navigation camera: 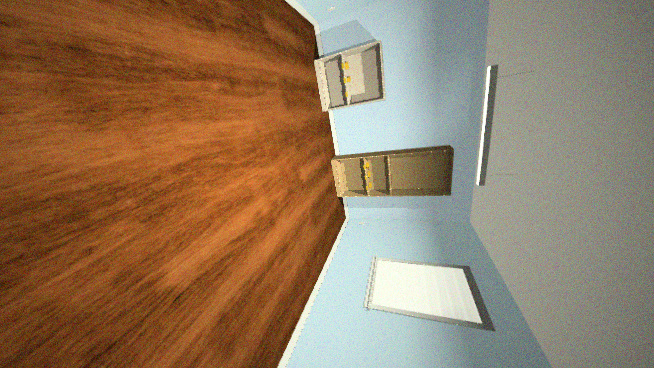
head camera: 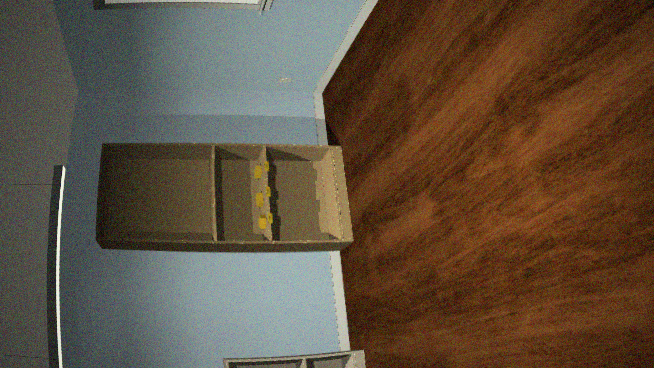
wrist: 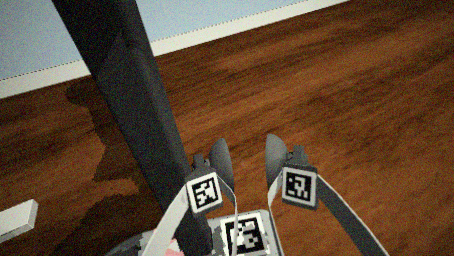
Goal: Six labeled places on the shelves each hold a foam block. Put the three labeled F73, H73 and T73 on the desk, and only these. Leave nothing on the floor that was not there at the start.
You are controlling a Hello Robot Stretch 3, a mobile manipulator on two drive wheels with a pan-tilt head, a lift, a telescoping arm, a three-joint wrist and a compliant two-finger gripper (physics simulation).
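Places are measured from the robot's base along level axes (x right, y ahead, z up), in millimetres.
Where they show: gripper, between the fingertips: (wrist: 247, 154).
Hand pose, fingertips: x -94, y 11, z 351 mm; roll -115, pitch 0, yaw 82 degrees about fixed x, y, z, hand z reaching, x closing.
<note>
After its pixels a point has its place.
The views are turned sideways. A tall brown shelf unit (head camera: 214, 195) @(z 1045, x -38, y 3510 mm) (navigation camera: 388, 175) @(z 1015, x -24, y 3800 mm) stands against the blue wall. Three yellow foam blocks (head camera: 258, 172) @(z 673, x 143, y 3698 mm) (head camera: 259, 199) @(z 675, x -67, y 3633 mm) (head camera: 263, 222) @(z 665, x -236, y 3520 mm) sit in a row on one of its boards, with small yellow labels at the board's edge. A lower grey shelf unit (head camera: 358, 361) @(z 55, x -1298, y 3073 mm) (navigation camera: 322, 85) @(z 78, x -1599, y 2975 mm) has more yellow pieces (navigation camera: 345, 65) @(z 494, x -1819, y 2968 mm) (navigation camera: 347, 79) @(z 497, x -1626, y 3036 mm) on its board. All labels are too small to read. My gripper (wrist: 247, 154) @(z 351, x -94, y 11 mm) is open and empty above the floor, far from the shelves. The desk cannot be made out.
A white bar-like piece (wrist: 17, 220) shows at the lower left of the wrist view. A dark mast (wrist: 137, 100) @(z 403, x -116, y -62 mm) crosses that view. The wooden floor (head camera: 500, 200) @(z 1, x -37, y 1599 mm) (navigation camera: 150, 175) @(z 0, x -115, y 589 mm) runs up to the skirting. A window (navigation camera: 425, 290) @(z 1496, x 1481, y 2636 mm) is on the adjoining wall.
</note>
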